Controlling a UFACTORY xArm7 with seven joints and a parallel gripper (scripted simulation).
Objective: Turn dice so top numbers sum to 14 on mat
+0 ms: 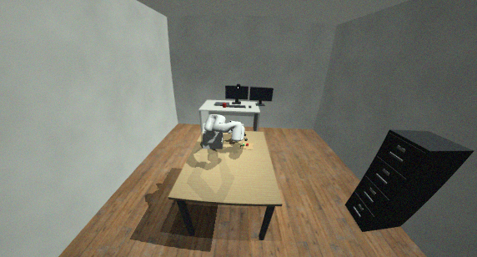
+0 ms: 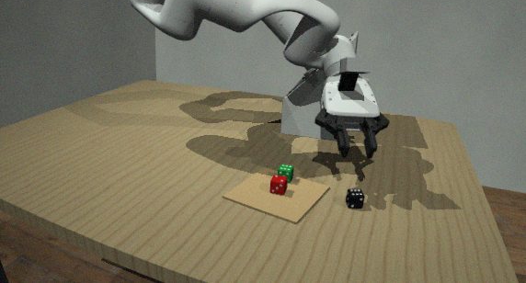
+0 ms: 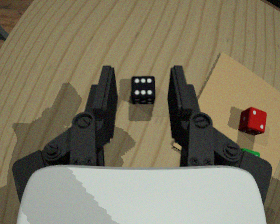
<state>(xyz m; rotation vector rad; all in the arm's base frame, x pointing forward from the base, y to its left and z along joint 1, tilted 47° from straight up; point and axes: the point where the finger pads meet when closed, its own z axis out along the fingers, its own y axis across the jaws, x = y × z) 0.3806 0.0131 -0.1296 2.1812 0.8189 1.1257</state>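
Now: hand 40 mm short of the black die, 10 mm to the right of it and 80 mm above it. Also, from my hand: red die 40 mm ahead, 120 mm to the right, 80 mm below; then green die 10 mm behind, 120 mm to the right, 80 mm below; then tan mat 40 mm ahead, 120 mm to the right, 100 mm below.
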